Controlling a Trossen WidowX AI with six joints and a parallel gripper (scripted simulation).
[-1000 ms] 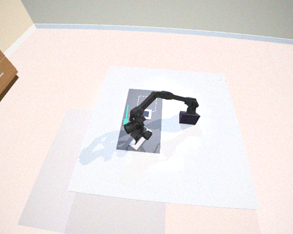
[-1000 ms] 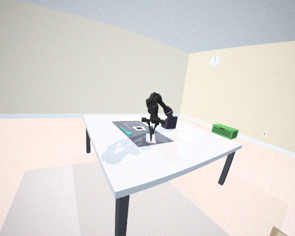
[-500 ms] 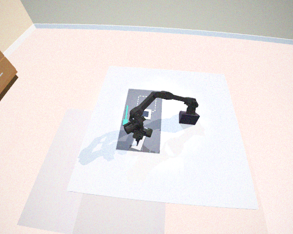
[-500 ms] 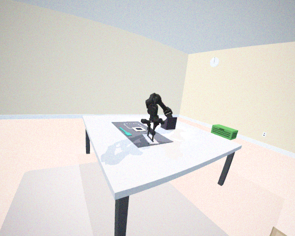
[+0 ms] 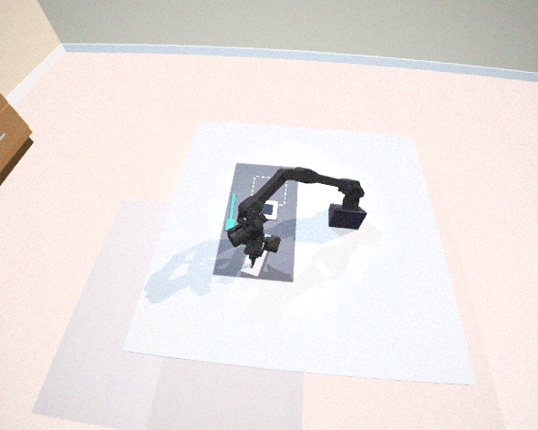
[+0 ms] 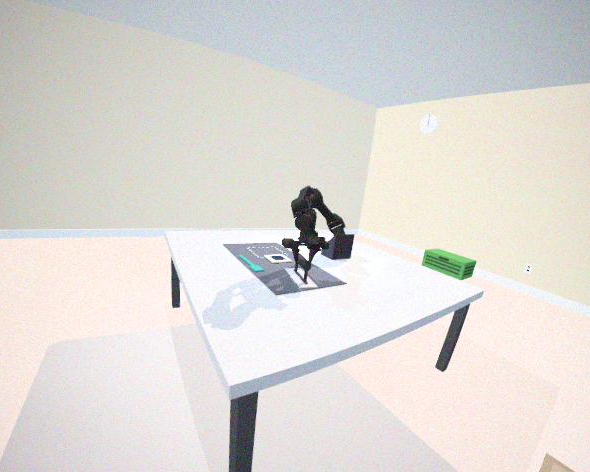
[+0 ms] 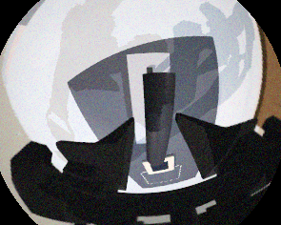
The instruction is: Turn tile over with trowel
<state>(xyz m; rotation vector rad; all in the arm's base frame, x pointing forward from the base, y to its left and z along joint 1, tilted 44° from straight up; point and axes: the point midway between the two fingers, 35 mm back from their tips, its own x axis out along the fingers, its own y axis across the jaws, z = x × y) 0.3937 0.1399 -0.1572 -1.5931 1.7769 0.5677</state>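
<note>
Now: gripper tip 30 mm to the left of the dark-handled trowel, 30 mm above it and 10 mm past it. Also, from my gripper tip: tile (240 mm to the right, 60 mm below, 20 mm behind); grey mat (210 mm to the right, 80 mm below, 10 mm ahead); teal tool (190 mm to the right, 140 mm ahead, 60 mm below).
</note>
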